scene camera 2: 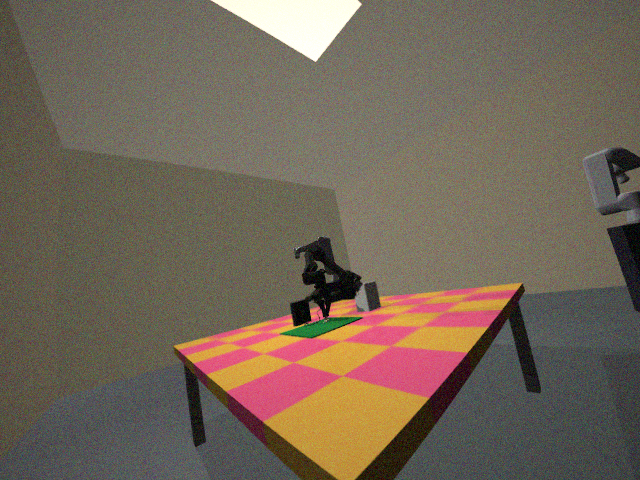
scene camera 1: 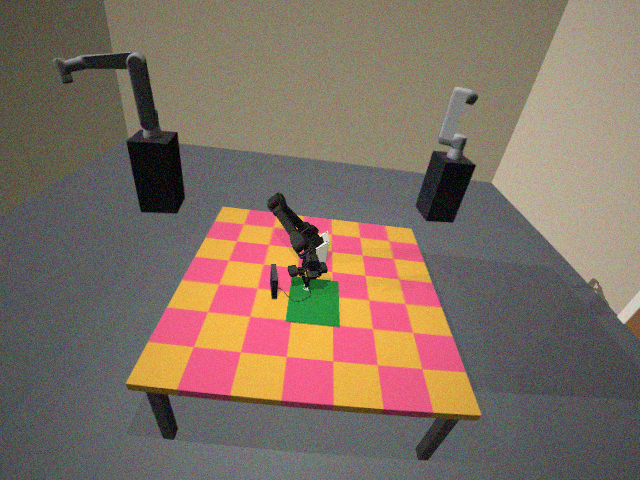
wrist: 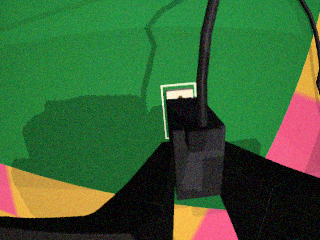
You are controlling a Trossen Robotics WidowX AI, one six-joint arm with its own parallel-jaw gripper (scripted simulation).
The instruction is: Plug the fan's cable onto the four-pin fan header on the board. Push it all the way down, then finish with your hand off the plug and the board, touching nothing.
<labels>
One and the same spot on a green board: (wrist: 88, 111) is (scene camera 1: 317, 287).
</labels>
